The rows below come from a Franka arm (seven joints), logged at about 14 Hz.
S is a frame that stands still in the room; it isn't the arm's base.
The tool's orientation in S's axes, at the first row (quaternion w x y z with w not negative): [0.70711, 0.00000, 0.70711, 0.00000]
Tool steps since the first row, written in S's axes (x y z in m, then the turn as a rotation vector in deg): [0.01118, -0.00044, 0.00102, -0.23, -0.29, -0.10]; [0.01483, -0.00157, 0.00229, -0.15, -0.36, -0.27]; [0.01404, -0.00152, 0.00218, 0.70, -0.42, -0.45]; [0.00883, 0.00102, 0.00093, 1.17, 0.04, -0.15]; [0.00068, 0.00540, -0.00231, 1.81, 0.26, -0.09]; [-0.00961, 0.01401, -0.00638, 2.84, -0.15, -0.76]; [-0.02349, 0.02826, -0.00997, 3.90, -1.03, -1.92]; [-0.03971, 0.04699, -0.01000, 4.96, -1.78, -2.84]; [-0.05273, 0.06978, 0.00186, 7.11, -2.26, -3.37]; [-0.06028, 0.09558, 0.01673, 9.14, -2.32, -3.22]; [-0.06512, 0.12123, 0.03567, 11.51, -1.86, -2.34]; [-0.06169, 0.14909, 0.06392, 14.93, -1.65, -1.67]
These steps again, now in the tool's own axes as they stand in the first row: [-0.00102, -0.00044, 0.01118, 0.10, -0.29, -0.23]; [-0.00229, -0.00157, 0.01483, 0.27, -0.36, -0.15]; [-0.00218, -0.00152, 0.01404, 0.45, -0.42, 0.70]; [-0.00093, 0.00102, 0.00883, 0.15, 0.04, 1.17]; [0.00231, 0.00540, 0.00068, 0.09, 0.26, 1.81]; [0.00638, 0.01401, -0.00961, 0.76, -0.15, 2.84]; [0.00997, 0.02826, -0.02349, 1.92, -1.03, 3.90]; [0.01000, 0.04699, -0.03971, 2.84, -1.78, 4.96]; [-0.00186, 0.06978, -0.05273, 3.37, -2.26, 7.11]; [-0.01673, 0.09558, -0.06028, 3.22, -2.32, 9.14]; [-0.03567, 0.12123, -0.06512, 2.34, -1.86, 11.51]; [-0.06392, 0.14909, -0.06169, 1.67, -1.65, 14.93]
